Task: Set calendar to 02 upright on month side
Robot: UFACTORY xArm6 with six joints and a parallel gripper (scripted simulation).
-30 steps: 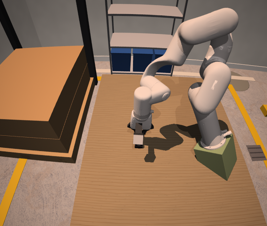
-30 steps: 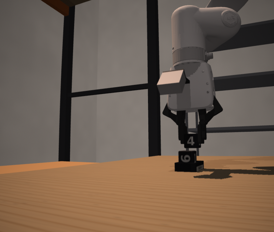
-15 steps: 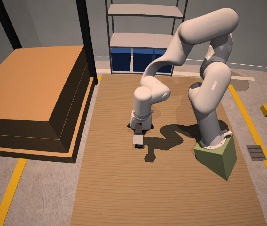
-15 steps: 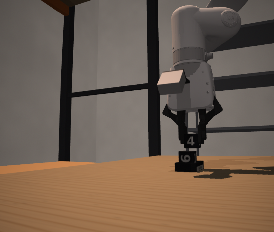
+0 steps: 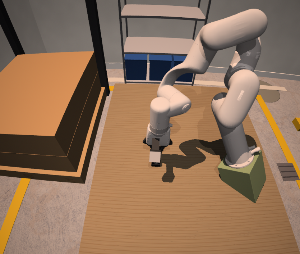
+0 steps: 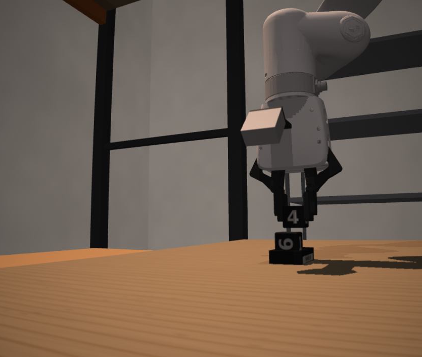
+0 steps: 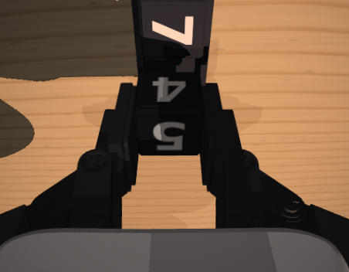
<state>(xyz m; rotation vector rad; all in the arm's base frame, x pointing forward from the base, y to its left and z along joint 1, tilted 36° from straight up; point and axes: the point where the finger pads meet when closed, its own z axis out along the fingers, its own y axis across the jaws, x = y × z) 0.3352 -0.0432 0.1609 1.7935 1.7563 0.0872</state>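
My gripper is now 50 mm above the cube, 30 mm to the right of it and 10 mm short of it. From my hand the other things lie so: black calendar tray: 60 mm below, 20 mm to the left.
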